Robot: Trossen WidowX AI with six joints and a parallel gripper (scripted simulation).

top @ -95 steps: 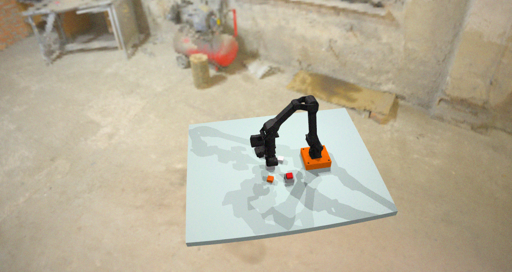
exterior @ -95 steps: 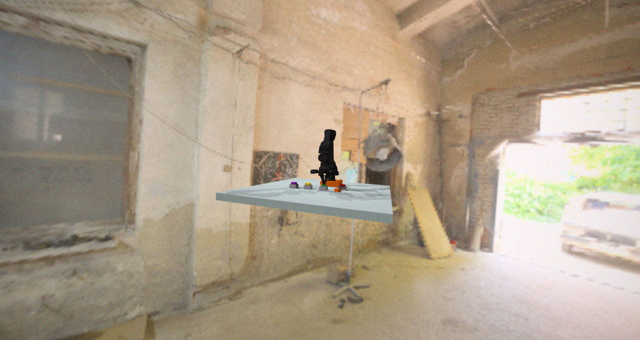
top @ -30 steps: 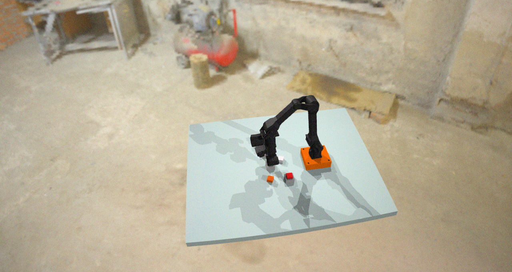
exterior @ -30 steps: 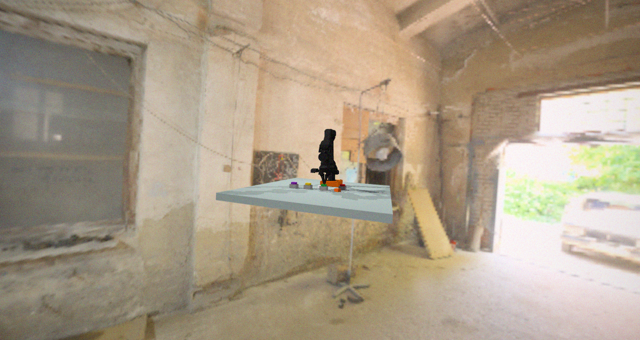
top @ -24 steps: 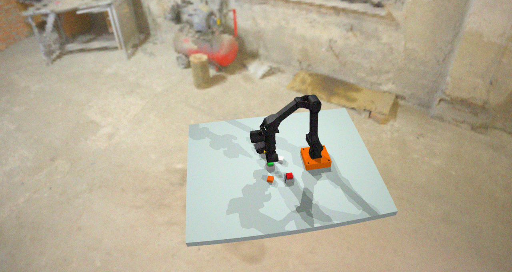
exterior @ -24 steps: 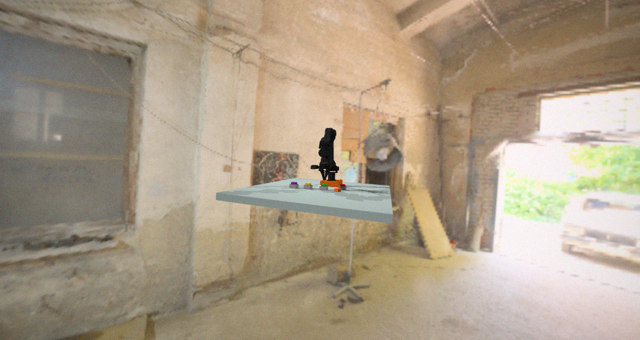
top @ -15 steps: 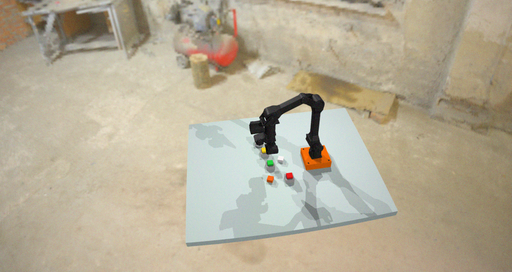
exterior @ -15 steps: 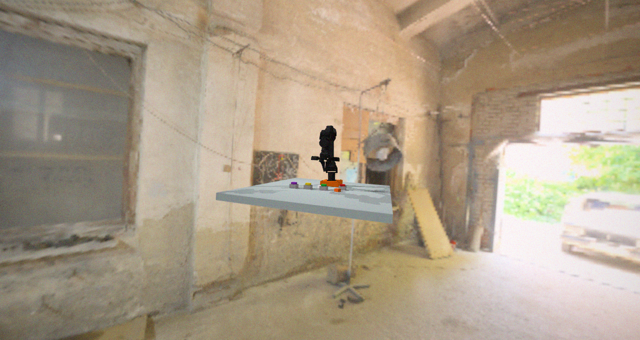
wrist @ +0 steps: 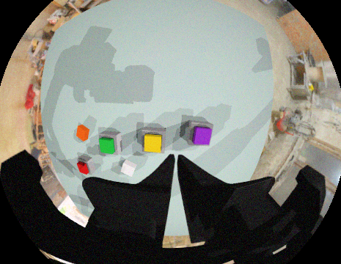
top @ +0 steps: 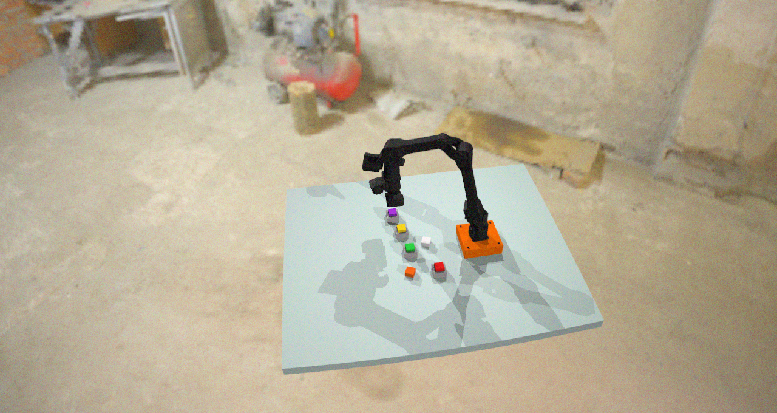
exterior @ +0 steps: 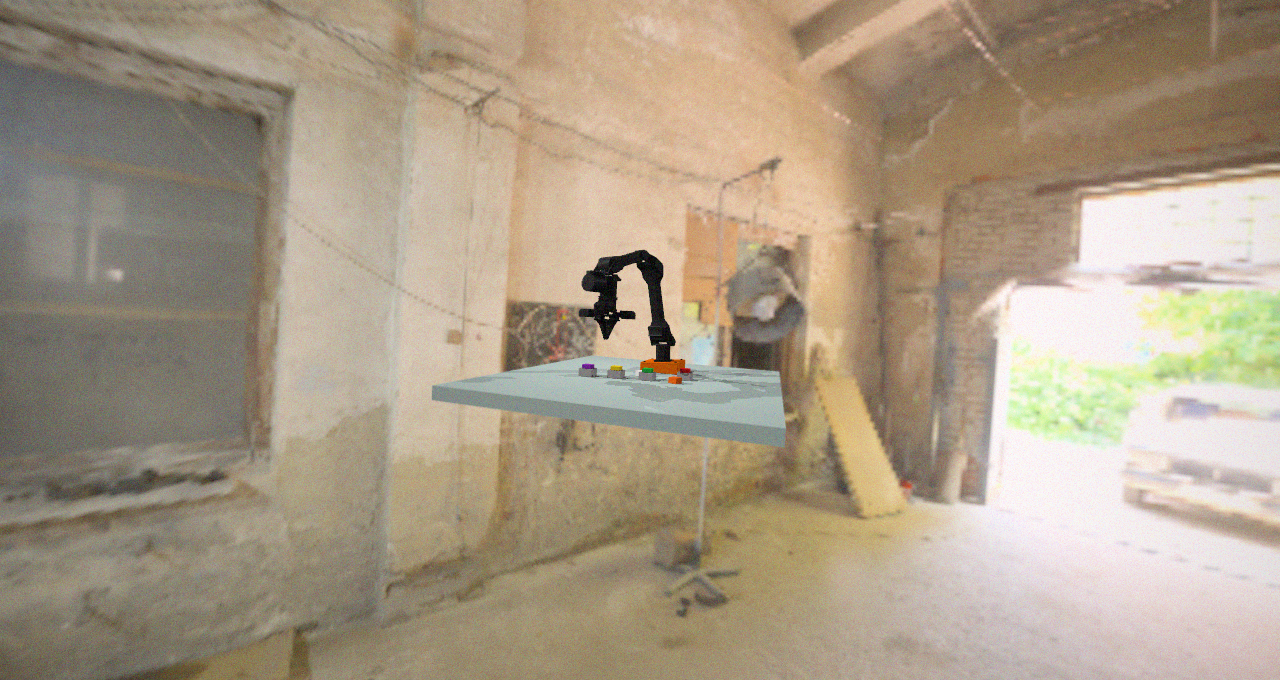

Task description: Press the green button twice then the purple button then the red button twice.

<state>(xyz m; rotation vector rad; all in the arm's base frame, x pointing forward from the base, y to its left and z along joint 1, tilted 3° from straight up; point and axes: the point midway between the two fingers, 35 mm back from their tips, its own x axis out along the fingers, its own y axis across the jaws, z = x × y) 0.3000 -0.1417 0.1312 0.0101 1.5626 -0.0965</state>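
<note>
The purple button lies 10 cm below my gripper tip, 6 cm to the right of it and 1 cm behind it. Round my gripper tip: green button: 14 cm to the left, 10 cm below, 3 cm behind; yellow button: 10 cm below, 4 cm to the left, 2 cm behind; white block: 12 cm below, 11 cm to the left, 10 cm behind.
</note>
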